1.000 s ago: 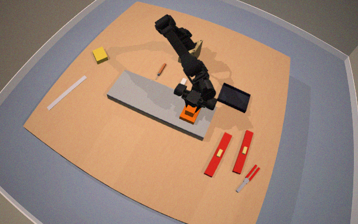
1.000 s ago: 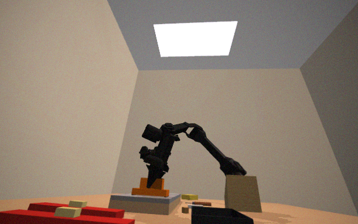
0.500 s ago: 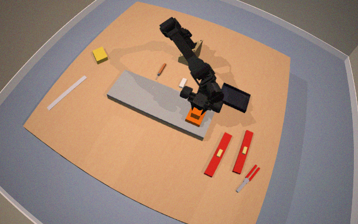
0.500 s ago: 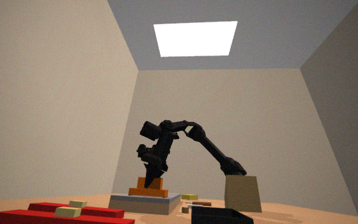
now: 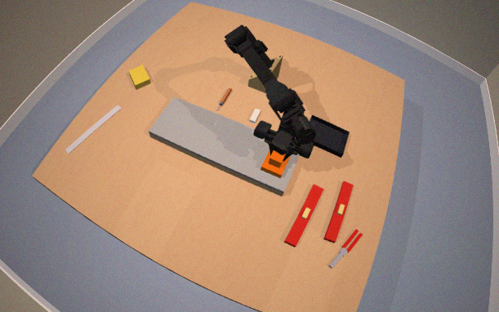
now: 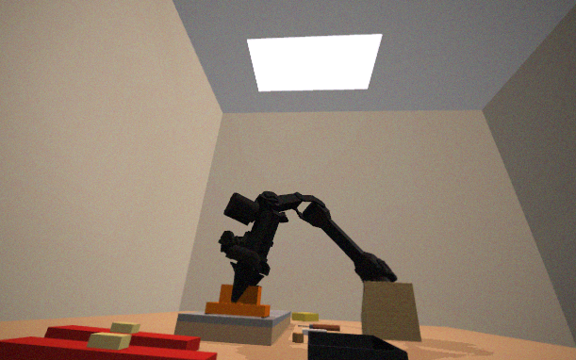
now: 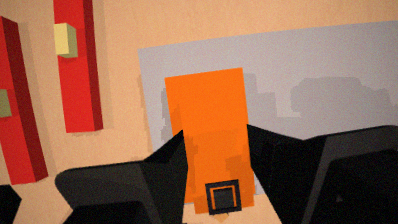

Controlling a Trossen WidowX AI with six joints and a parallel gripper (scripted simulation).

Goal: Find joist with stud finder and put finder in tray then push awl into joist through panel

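My gripper tip is 4 cm past the square indicator and 3 cm below it. Round my gripper tip: brown cube: 13 cm behind, 1 cm to the left, 6 cm below; white block: 19 cm behind, 12 cm to the right, 6 cm below; orange stud finder: 2 cm behind, 2 cm above.
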